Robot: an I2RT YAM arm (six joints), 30 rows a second.
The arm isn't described. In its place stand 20 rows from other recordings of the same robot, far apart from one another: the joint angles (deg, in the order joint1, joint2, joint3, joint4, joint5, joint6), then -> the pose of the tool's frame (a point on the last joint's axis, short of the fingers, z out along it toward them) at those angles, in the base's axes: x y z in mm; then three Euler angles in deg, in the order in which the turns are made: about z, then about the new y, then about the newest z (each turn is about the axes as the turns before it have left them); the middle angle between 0 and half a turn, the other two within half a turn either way.
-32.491, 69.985, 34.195, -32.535, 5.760, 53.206 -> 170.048 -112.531 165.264 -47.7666 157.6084 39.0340
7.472, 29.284, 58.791, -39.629, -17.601, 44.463 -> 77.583 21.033 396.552 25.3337 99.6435 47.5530
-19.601, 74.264, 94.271, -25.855, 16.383, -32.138 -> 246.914 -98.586 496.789 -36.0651 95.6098 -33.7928
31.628, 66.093, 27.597, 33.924, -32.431, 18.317 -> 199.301 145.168 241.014 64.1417 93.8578 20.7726
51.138, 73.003, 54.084, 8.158, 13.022, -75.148 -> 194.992 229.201 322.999 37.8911 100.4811 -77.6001
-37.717, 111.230, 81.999, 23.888, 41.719, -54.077 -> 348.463 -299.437 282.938 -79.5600 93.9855 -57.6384
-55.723, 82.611, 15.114, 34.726, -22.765, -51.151 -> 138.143 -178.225 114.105 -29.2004 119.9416 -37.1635
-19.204, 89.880, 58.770, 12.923, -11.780, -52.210 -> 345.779 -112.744 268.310 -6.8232 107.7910 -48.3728
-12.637, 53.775, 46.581, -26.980, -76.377, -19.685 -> 185.874 -6.216 309.041 66.0252 97.6025 13.7332
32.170, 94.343, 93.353, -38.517, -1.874, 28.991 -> 313.030 198.272 362.789 34.5983 129.4817 30.5355
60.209, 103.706, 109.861, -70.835, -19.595, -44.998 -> 171.331 323.300 358.699 99.9822 148.3843 -9.6675
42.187, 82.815, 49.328, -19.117, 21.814, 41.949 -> 223.340 184.567 205.244 8.8001 137.5248 16.0248
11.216, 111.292, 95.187, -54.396, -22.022, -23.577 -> 393.304 91.599 248.298 61.6849 150.9117 23.0622
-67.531, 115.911, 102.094, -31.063, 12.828, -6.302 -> 170.271 -432.381 274.006 -85.3461 133.4730 -18.7694
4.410, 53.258, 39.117, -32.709, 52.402, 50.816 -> 181.406 -14.299 253.547 -57.8167 116.4311 10.6114
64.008, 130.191, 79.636, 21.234, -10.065, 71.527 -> 208.026 440.866 110.690 75.5149 118.8269 77.1331
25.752, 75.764, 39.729, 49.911, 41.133, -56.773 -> 268.099 103.327 297.962 -16.2233 79.5936 -47.5432
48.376, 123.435, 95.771, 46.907, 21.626, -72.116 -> 349.513 373.582 308.499 25.5978 72.1590 -64.7851
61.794, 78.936, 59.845, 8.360, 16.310, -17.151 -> 163.251 283.234 329.022 45.2095 100.2943 -20.1975
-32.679, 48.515, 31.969, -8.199, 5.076, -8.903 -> 163.670 -108.732 253.197 -38.2651 114.6415 -11.2382
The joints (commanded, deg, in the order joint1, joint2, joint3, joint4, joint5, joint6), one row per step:
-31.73, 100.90, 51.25, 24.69, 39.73, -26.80
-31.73, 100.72, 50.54, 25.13, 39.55, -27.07
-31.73, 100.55, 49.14, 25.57, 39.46, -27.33
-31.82, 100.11, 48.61, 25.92, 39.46, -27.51
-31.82, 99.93, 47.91, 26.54, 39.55, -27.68
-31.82, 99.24, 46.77, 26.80, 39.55, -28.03
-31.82, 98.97, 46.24, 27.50, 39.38, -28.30
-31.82, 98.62, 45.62, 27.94, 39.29, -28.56
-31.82, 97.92, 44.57, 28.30, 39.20, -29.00
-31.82, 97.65, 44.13, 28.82, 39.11, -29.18
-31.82, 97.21, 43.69, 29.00, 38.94, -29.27
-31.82, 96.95, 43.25, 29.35, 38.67, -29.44
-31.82, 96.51, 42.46, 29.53, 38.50, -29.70
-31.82, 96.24, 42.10, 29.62, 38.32, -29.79
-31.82, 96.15, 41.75, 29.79, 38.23, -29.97
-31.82, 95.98, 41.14, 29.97, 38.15, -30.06
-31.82, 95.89, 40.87, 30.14, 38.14, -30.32
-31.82, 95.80, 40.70, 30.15, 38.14, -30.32
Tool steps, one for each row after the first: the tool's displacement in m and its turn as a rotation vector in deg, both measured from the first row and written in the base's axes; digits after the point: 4 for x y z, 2 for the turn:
-0.0018, 0.0012, -0.0019, 0.04, 0.28, 0.25
-0.0057, 0.0037, -0.0074, 0.43, 1.17, 0.42
-0.0078, 0.0043, -0.0069, 0.24, 1.11, 0.39
-0.0096, 0.0054, -0.0084, 0.11, 1.20, 0.36
-0.0135, 0.0078, -0.0097, 0.12, 1.68, 0.48
-0.0148, 0.0087, -0.0097, -0.12, 1.51, 0.72
-0.0166, 0.0099, -0.0101, -0.25, 1.59, 0.88
-0.0201, 0.0121, -0.0109, -0.33, 1.96, 1.11
-0.0213, 0.0129, -0.0107, -0.54, 1.81, 1.24
-0.0228, 0.0139, -0.0102, -0.60, 1.70, 1.43
-0.0239, 0.0148, -0.0104, -0.65, 1.65, 1.73
-0.0265, 0.0165, -0.0117, -0.57, 1.99, 1.97
-0.0277, 0.0173, -0.0119, -0.53, 2.03, 2.16
-0.0287, 0.0180, -0.0129, -0.50, 2.24, 2.30
-0.0305, 0.0192, -0.0147, -0.36, 2.53, 2.41
-0.0313, 0.0197, -0.0152, -0.42, 2.77, 2.51
-0.0319, 0.0200, -0.0156, -0.38, 2.83, 2.51

